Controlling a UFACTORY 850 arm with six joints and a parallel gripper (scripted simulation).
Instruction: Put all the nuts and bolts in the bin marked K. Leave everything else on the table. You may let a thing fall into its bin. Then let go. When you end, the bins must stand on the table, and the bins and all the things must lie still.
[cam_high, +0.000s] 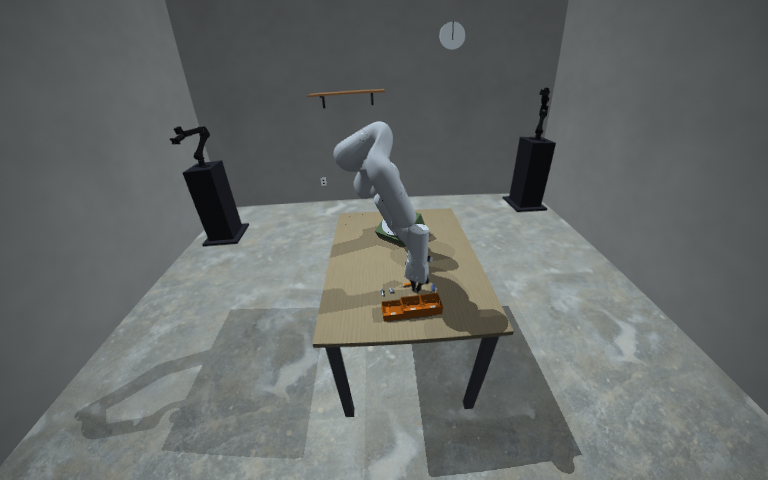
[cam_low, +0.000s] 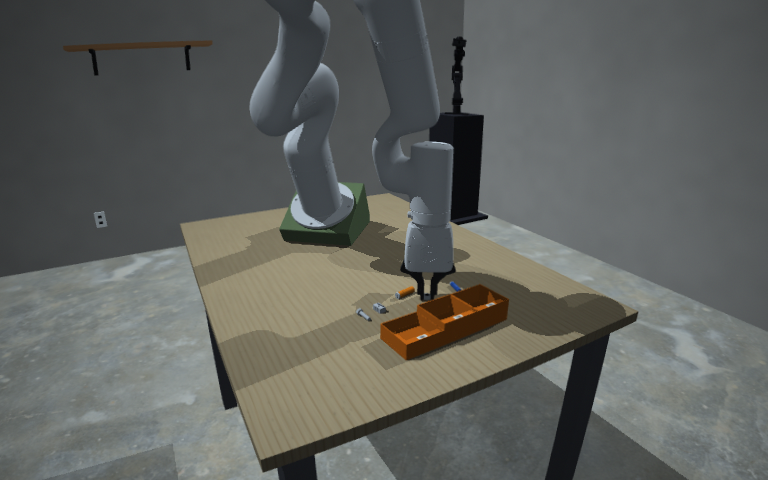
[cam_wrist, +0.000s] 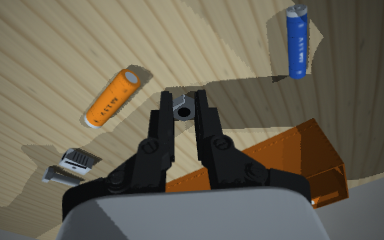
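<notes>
Right now my hand is 4 cm past the orange cylinder, 3 cm to the left of it and 2 cm above it. From my hand the other things lie so: blue cylinder 8 cm to the left, 2 cm below; grey sharpener-like block 1 cm behind, 12 cm to the right, 1 cm below; silver hex nut 2 cm below.
</notes>
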